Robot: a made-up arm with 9 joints. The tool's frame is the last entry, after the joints.
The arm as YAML. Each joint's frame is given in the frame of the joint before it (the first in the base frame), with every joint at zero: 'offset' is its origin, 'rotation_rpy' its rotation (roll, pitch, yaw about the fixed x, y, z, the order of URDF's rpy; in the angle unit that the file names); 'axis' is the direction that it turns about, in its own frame. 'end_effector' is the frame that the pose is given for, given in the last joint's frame.
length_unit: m
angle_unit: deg
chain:
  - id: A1
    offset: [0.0, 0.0, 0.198]
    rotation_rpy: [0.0, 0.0, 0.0]
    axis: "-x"
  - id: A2
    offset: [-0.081, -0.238, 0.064]
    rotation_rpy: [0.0, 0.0, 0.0]
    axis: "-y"
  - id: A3
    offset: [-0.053, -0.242, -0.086]
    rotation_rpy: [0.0, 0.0, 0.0]
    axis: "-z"
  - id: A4
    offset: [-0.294, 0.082, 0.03]
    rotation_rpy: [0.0, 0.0, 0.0]
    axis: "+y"
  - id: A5
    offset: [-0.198, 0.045, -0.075]
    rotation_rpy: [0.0, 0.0, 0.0]
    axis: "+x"
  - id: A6
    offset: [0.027, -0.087, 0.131]
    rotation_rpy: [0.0, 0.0, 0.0]
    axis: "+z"
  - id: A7
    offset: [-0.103, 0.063, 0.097]
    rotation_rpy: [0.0, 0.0, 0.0]
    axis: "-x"
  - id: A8
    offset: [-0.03, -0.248, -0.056]
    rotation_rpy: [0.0, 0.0, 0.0]
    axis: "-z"
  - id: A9
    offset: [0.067, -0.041, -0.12]
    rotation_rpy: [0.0, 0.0, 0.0]
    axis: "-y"
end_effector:
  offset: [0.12, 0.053, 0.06]
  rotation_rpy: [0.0, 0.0, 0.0]
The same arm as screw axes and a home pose.
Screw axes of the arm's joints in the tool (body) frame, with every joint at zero. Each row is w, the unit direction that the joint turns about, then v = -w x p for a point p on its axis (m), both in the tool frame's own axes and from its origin. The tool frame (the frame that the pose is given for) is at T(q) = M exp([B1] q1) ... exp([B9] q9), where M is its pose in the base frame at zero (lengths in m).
B1: w -1 0 0 v 0.0000 0.0450 0.6130
B2: w 0 -1 0 v 0.0190 0.0000 -0.4640
B3: w 0 0 -1 v -0.1330 0.4110 0.0000
B4: w 0 1 0 v 0.0370 0.0000 0.1170
B5: w 1 0 0 v 0.0000 -0.1120 -0.2600
B6: w 0 0 1 v 0.1730 0.0540 0.0000
B7: w -1 0 0 v 0.0000 -0.1160 0.2360
B8: w 0 0 -1 v 0.0120 -0.1870 0.0000
B9: w 0 -1 0 v -0.0600 0.0000 0.1200
M =
1 0 0 -0.5450
0 1 0 -0.6130
0 0 1 0.2430
0 0 0 1

